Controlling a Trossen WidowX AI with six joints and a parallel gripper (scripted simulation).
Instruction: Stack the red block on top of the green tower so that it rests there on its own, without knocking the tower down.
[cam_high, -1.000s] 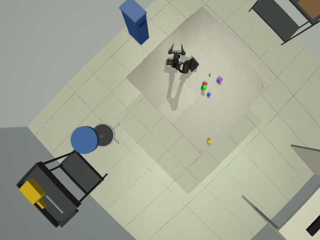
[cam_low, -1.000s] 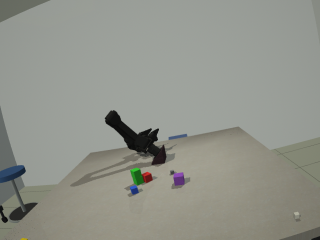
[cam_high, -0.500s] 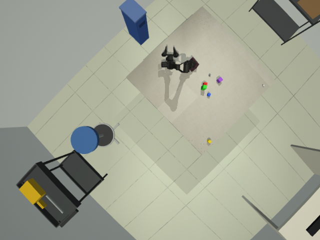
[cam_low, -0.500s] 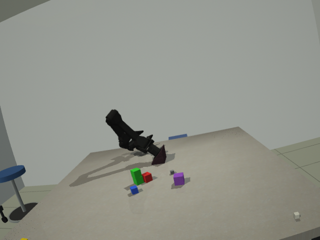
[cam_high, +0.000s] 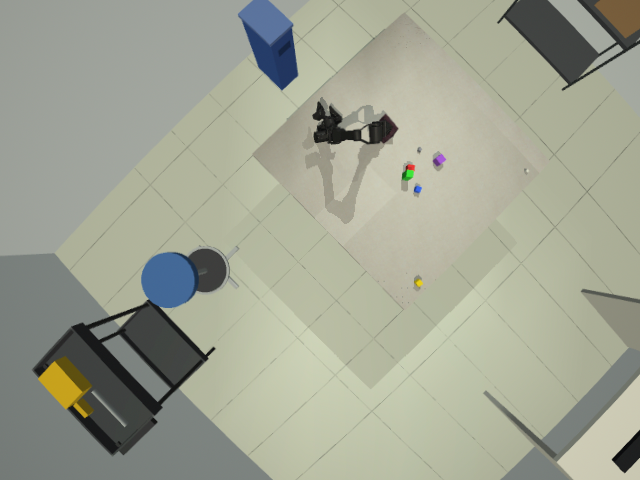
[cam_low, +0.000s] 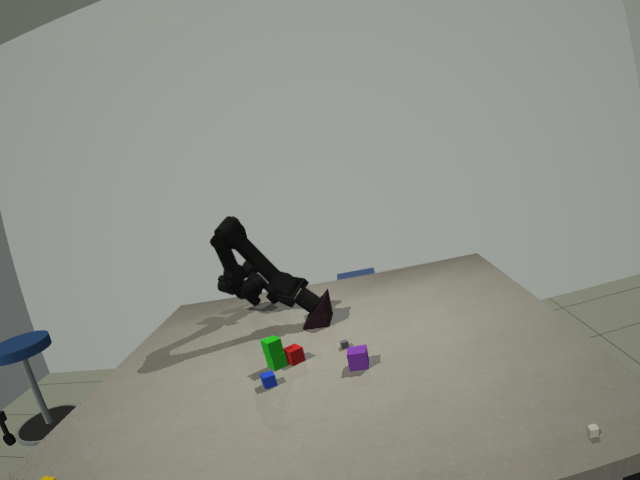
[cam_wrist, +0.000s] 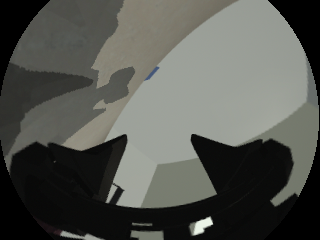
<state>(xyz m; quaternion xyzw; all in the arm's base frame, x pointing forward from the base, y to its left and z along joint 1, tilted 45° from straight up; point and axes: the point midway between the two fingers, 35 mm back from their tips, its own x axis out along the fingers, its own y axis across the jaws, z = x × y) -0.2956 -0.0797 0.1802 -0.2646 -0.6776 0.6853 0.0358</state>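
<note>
Right now the red block is 60 cm ahead of my gripper tip, 11 cm to the left of it and 8 cm below it. Also, from my gripper tip: purple cube (69 cm ahead, 27 cm to the left, 7 cm below); small grey cube (56 cm ahead, 24 cm to the left, 9 cm below); blue cube (71 cm ahead, 8 cm below, 6 cm to the left).
</note>
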